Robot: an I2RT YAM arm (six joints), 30 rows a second.
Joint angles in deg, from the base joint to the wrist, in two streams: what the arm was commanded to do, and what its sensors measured. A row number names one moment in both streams.
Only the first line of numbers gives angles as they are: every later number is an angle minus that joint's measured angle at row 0.
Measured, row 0:
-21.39 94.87 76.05 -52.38 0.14 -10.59
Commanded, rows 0 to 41:
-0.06 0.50 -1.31 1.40 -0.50 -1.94
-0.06 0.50 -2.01 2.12 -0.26 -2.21
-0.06 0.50 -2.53 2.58 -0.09 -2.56
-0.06 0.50 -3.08 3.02 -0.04 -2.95
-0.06 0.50 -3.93 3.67 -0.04 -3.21
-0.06 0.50 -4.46 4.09 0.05 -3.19
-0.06 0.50 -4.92 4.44 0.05 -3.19
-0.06 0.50 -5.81 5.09 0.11 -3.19
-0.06 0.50 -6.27 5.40 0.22 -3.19
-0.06 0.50 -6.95 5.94 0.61 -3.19
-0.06 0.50 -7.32 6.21 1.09 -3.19
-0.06 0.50 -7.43 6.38 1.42 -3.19
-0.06 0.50 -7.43 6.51 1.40 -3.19
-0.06 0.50 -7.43 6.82 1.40 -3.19
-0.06 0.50 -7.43 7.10 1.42 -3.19
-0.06 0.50 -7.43 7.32 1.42 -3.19
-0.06 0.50 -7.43 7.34 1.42 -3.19
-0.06 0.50 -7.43 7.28 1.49 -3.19
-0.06 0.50 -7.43 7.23 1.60 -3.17
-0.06 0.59 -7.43 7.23 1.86 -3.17
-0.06 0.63 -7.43 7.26 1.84 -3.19
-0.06 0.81 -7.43 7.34 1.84 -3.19
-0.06 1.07 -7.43 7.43 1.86 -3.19
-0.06 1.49 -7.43 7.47 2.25 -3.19
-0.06 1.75 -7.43 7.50 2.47 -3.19
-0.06 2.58 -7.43 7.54 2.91 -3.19
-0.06 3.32 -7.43 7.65 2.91 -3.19
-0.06 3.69 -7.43 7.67 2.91 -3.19
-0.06 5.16 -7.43 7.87 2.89 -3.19
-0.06 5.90 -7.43 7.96 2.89 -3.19
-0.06 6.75 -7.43 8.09 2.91 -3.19
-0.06 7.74 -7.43 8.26 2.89 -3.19
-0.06 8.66 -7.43 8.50 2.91 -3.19
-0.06 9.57 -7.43 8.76 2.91 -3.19
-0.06 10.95 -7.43 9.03 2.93 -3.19
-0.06 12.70 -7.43 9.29 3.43 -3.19
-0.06 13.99 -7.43 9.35 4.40 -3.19
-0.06 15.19 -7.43 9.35 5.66 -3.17
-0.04 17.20 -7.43 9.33 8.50 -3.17
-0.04 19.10 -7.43 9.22 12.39 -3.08
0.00 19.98 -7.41 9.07 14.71 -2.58
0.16 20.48 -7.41 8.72 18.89 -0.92
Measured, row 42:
0.53 14.99 -6.16 9.16 6.34 -2.75
